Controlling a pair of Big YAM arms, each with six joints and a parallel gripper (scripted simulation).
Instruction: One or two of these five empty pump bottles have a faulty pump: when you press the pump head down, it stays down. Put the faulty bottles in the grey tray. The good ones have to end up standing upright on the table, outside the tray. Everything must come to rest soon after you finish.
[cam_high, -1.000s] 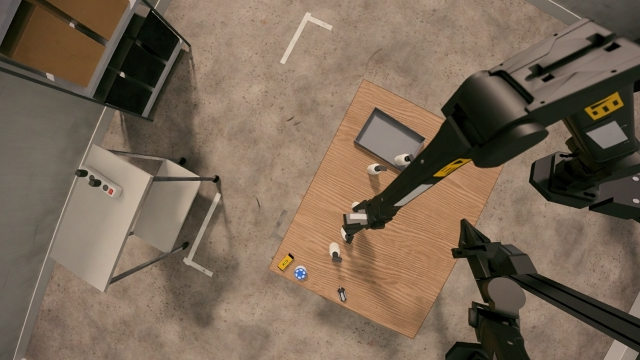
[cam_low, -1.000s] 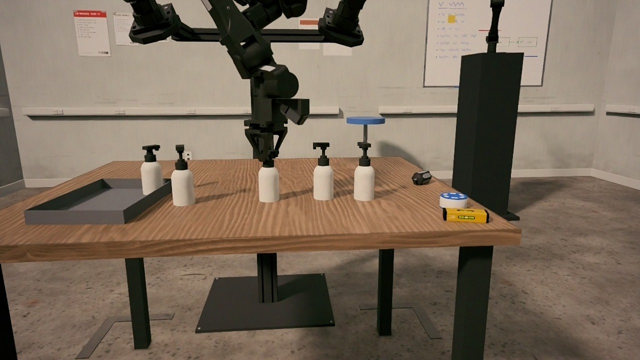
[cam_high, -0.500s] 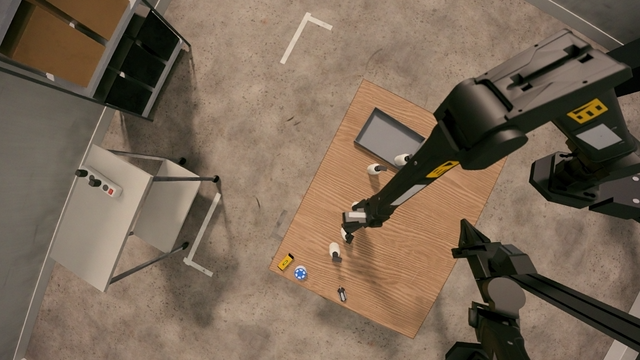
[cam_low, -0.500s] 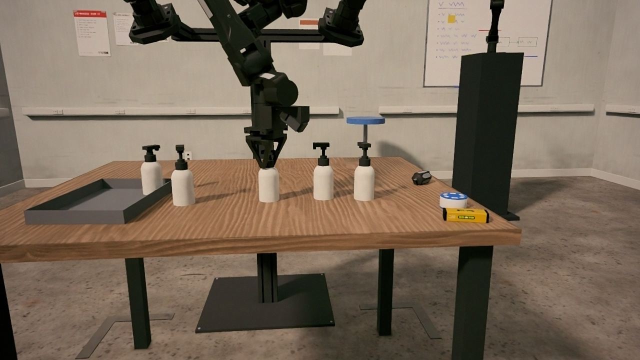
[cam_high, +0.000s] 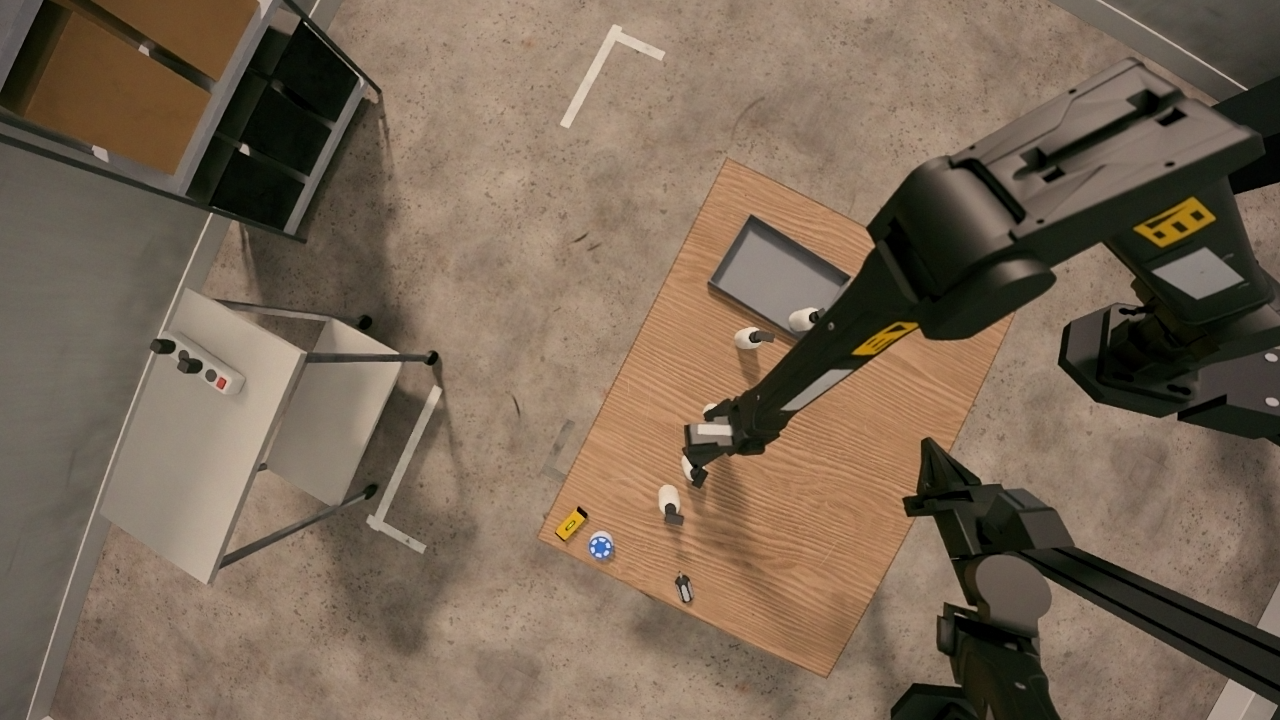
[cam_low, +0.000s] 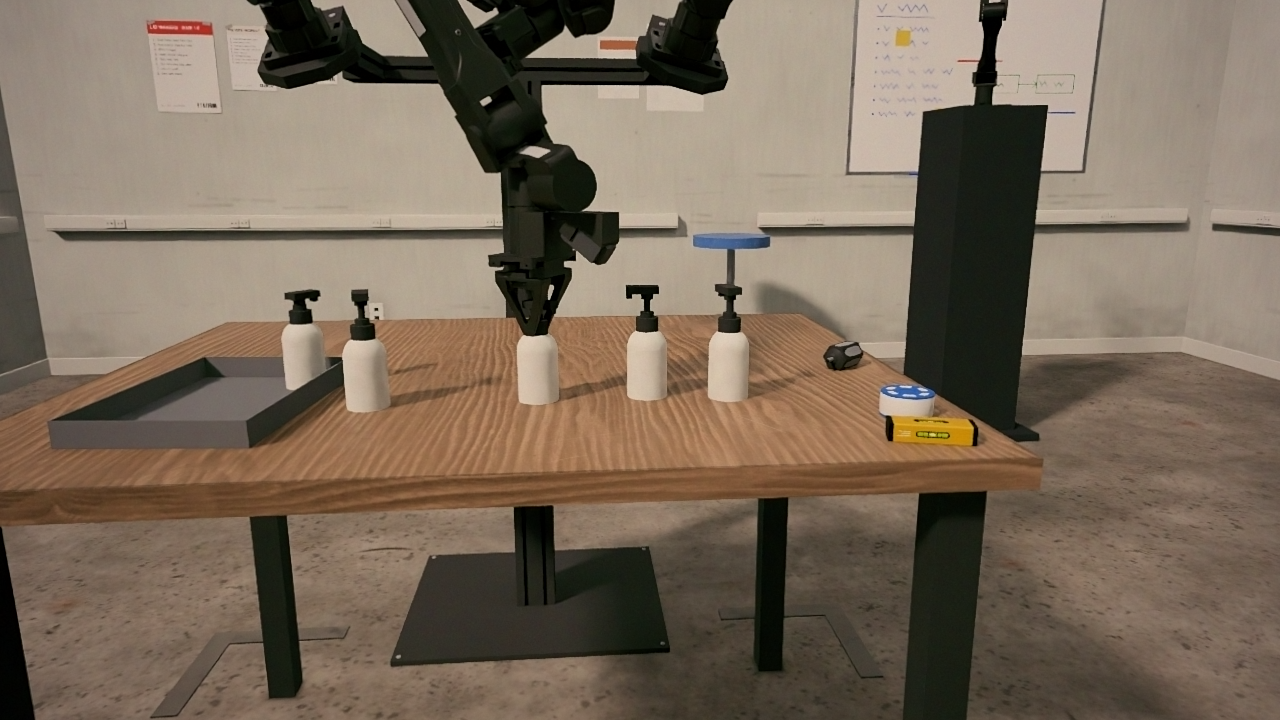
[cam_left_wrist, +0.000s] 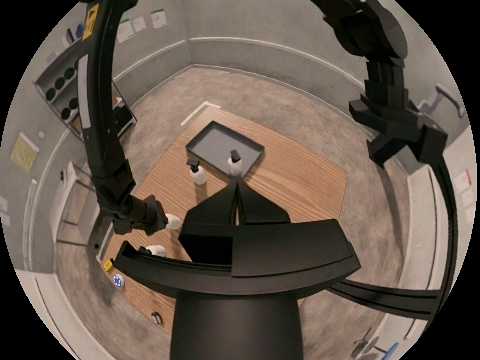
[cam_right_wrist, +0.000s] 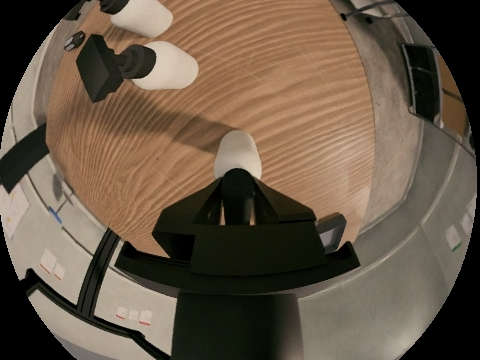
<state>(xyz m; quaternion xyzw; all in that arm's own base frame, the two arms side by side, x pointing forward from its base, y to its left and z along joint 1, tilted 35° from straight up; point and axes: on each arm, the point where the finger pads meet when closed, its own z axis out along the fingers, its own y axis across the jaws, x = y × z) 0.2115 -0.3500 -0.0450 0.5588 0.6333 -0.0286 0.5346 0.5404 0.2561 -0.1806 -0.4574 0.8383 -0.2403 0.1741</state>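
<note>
Right now the grey tray is 20 mm behind my right hand, 370 mm to the right of it and 80 mm below it. From my right hand the other things lie so: black object: 110 mm behind, 440 mm to the left, 70 mm below.
</note>
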